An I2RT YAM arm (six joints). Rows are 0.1 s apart.
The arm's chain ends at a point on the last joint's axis. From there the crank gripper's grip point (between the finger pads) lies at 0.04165 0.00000 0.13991 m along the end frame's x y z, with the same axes.
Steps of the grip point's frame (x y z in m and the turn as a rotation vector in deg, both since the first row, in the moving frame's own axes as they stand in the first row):
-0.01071, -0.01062, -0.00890, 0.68, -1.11, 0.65
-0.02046, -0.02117, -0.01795, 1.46, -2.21, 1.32
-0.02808, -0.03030, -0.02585, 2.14, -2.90, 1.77
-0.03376, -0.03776, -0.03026, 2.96, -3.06, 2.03
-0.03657, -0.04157, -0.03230, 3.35, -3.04, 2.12
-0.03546, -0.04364, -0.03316, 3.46, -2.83, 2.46
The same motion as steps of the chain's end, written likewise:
-0.00800, -0.00941, -0.00967, 0.68, -1.11, 0.65
-0.01506, -0.01848, -0.01942, 1.46, -2.21, 1.32
-0.02101, -0.02622, -0.02770, 2.14, -2.90, 1.77
-0.02634, -0.03182, -0.03213, 2.96, -3.06, 2.03
-0.02922, -0.03474, -0.03412, 3.35, -3.04, 2.12
-0.02865, -0.03678, -0.03484, 3.46, -2.83, 2.46

